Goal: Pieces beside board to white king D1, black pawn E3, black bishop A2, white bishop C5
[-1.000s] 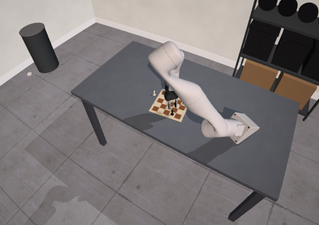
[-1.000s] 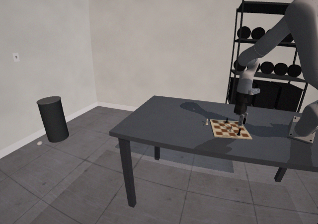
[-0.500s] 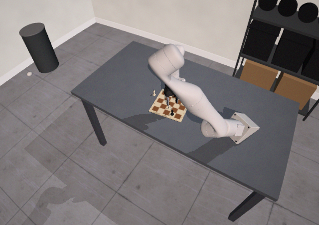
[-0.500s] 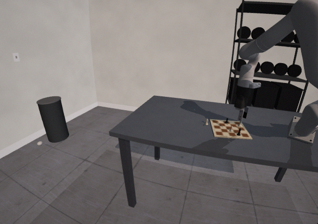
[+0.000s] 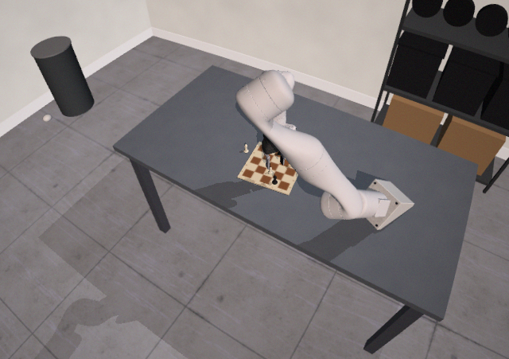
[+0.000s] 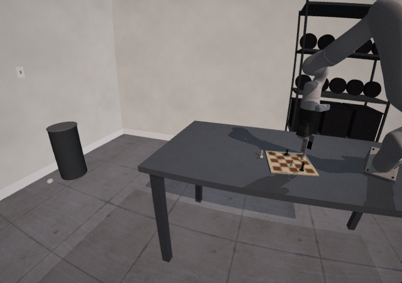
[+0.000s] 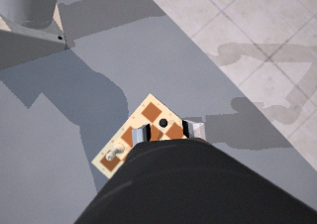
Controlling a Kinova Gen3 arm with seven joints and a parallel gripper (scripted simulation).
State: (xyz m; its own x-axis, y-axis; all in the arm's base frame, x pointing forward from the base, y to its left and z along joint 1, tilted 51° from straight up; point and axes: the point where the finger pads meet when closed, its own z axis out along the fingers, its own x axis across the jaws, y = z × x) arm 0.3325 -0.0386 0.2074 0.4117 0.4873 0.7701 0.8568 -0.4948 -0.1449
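Now: hand 20 cm short of the white bishop, 5 cm to the left of it and 10 cm above it. Round my hand: chessboard (6 cm ahead, 6 cm to the right, 12 cm below); then white king (12 cm to the right, 9 cm below); then black bishop (10 cm below).
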